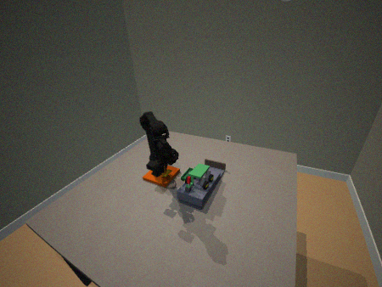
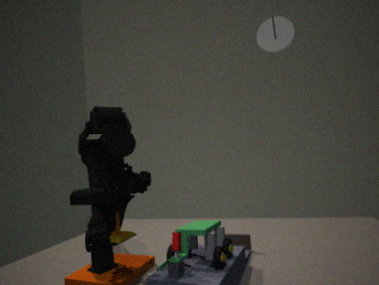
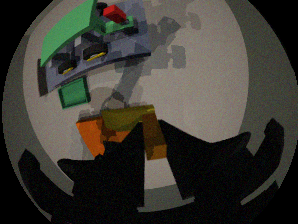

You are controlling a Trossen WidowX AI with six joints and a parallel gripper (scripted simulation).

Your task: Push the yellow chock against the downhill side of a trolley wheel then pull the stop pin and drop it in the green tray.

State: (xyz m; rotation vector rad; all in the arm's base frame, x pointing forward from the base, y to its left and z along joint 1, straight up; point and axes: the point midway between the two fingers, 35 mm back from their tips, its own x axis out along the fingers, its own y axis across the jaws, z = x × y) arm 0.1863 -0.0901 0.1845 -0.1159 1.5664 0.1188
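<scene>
My gripper tip is now 2 cm to the right of the yellow chock and 1 cm above it. From my gripper tip the other things lie so: trolley: 14 cm to the left, 13 cm ahead, 7 cm below; grey ramp: 14 cm to the left, 13 cm below, 13 cm ahead; red-headed stop pin: 13 cm ahead, 5 cm below, 4 cm to the left.
</scene>
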